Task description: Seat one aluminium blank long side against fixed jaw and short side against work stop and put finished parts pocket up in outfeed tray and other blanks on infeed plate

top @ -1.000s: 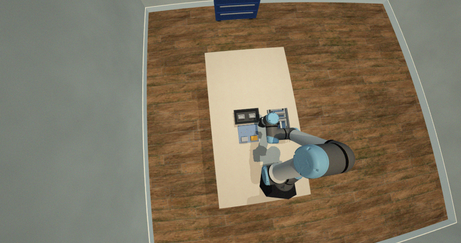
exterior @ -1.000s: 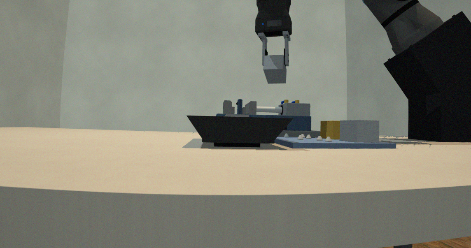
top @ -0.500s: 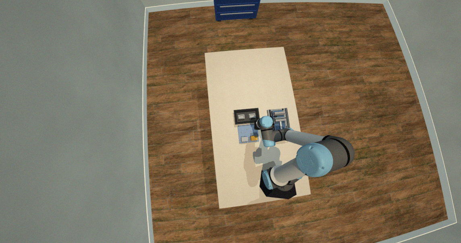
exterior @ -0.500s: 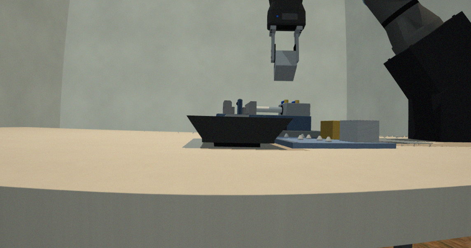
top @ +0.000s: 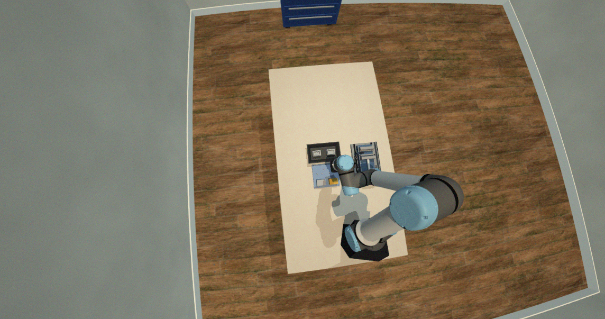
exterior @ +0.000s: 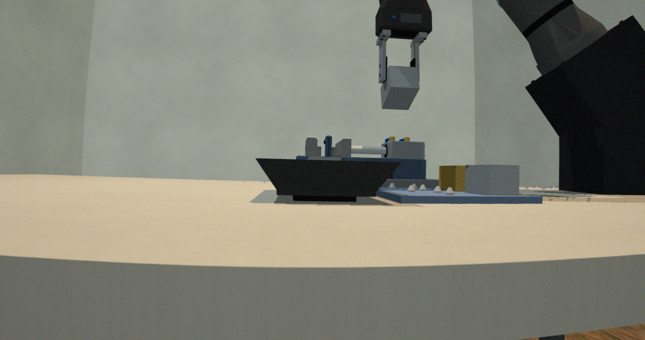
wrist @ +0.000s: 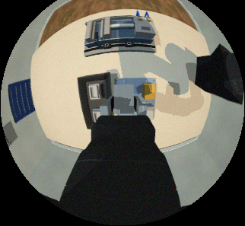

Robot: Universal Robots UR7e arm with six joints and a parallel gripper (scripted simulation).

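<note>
Right now my hand is 9 cm past the brass blank, 2 cm to the right of it and 15 cm above it. Round my hand: hose end block 12 cm behind, 24 cm to the right, 10 cm below; then vise 3 cm behind, 25 cm to the right, 14 cm below.
</note>
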